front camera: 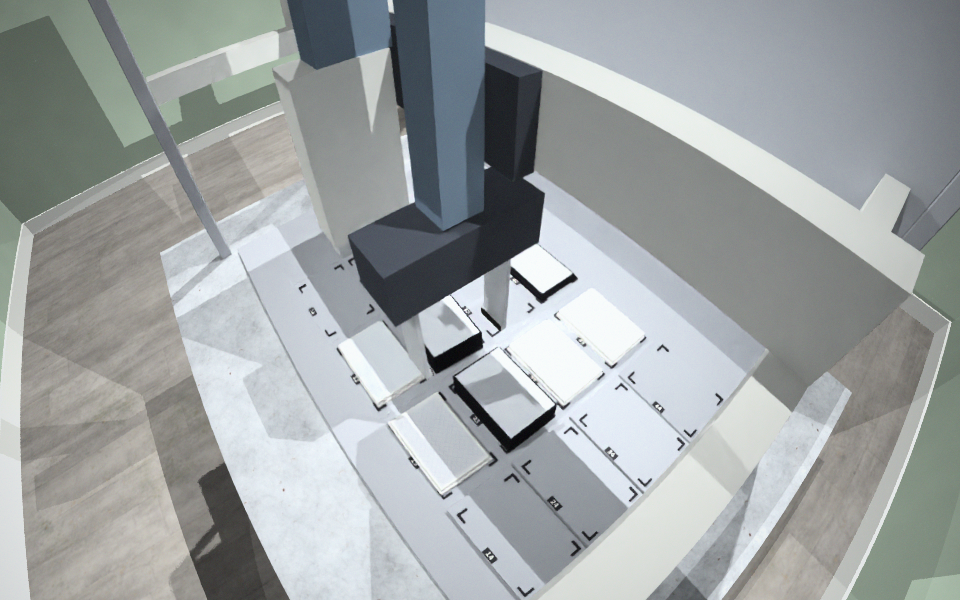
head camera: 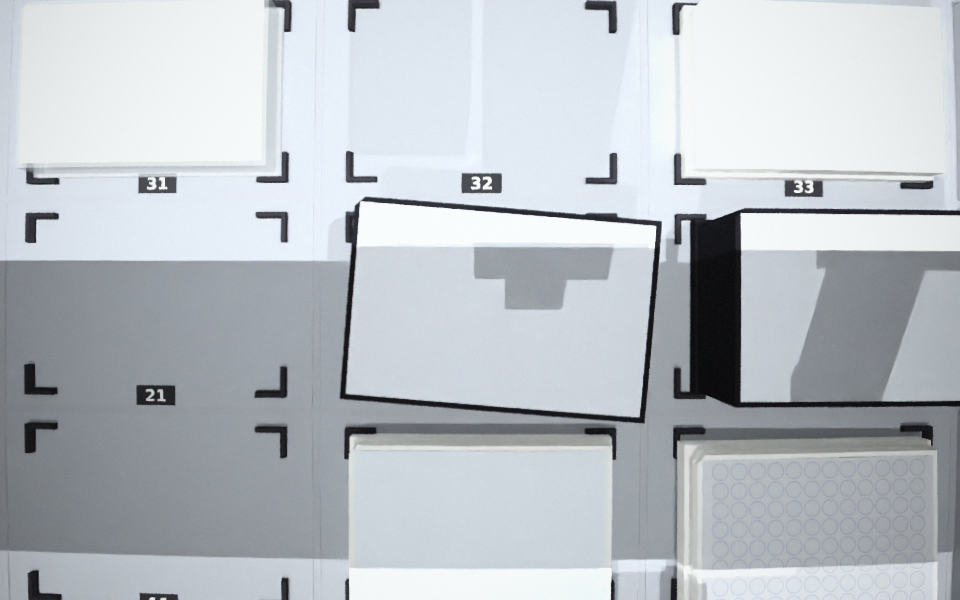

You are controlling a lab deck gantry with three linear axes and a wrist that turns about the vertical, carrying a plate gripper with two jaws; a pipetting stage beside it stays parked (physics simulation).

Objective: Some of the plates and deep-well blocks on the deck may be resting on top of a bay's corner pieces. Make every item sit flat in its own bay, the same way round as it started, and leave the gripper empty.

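Seen in the pictures: gripper, between the fingertips: (front camera: 458, 342); robot's base, origin of its link: (front camera: 300, 288) (head camera: 39, 593).
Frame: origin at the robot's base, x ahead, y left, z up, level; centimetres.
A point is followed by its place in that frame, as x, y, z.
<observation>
My gripper (front camera: 460, 350) @[35.6, 10.7, 15.7] is open, its two jaws apart on either side of a black deep-well block (front camera: 451, 329) @[26.9, 15.3, 4.4] (head camera: 495, 325) @[23.4, 14.2, 4.4] at bay 22. In the head view this block is turned a few degrees from the bay's lines and overlaps its upper corner pieces; its lower ones are hidden. A second black block (front camera: 504, 397) @[40.4, 14.3, 4.4] (head camera: 849, 318) @[38.1, 14.6, 4.3] is in bay 23, square to it. Pale plates show in bay 12 (front camera: 382, 362) @[23.7, 4.4, 1.4] (head camera: 481, 509) @[22.8, 5.4, 1.4], bay 13 (front camera: 442, 445) @[40.0, 4.0, 1.7] (head camera: 821, 509) @[39.0, 5.4, 1.7], bay 33 (front camera: 555, 359) @[39.4, 25.4, 1.4] (head camera: 810, 84) @[38.6, 25.7, 1.4] and bay 31 (head camera: 141, 84) @[6.5, 25.5, 1.4].
Another pale plate (front camera: 601, 325) @[39.6, 35.8, 1.4] is behind bay 33, and a black-edged item (front camera: 543, 268) @[24.6, 36.7, 1.4] is farther back. The gripper body hides part of the rear deck. The pale parked pipetting stage (front camera: 346, 148) stands behind on the left. A grey wall (front camera: 672, 226) borders the deck's right side.
</observation>
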